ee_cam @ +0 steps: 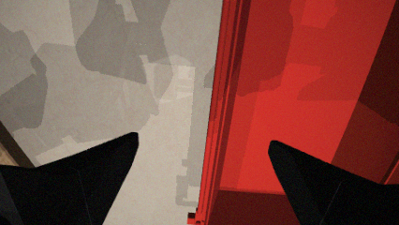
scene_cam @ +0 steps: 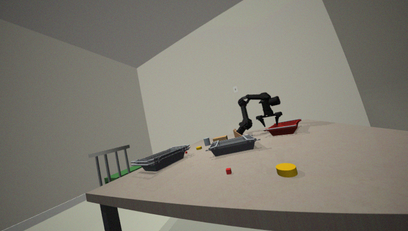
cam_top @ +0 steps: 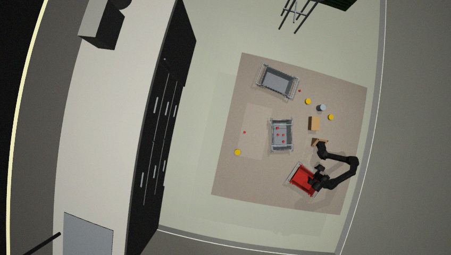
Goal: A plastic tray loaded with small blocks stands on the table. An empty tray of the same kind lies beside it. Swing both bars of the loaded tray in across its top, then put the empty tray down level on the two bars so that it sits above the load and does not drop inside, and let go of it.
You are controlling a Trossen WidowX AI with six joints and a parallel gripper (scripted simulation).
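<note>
The red tray is 8 cm to the left of my gripper tip, 3 cm ahead of it and 2 cm below it. Round my gripper tip: red cube 64 cm ahead, 26 cm to the right, 5 cm below; box 43 cm to the right, 4 cm ahead, 3 cm below.
</note>
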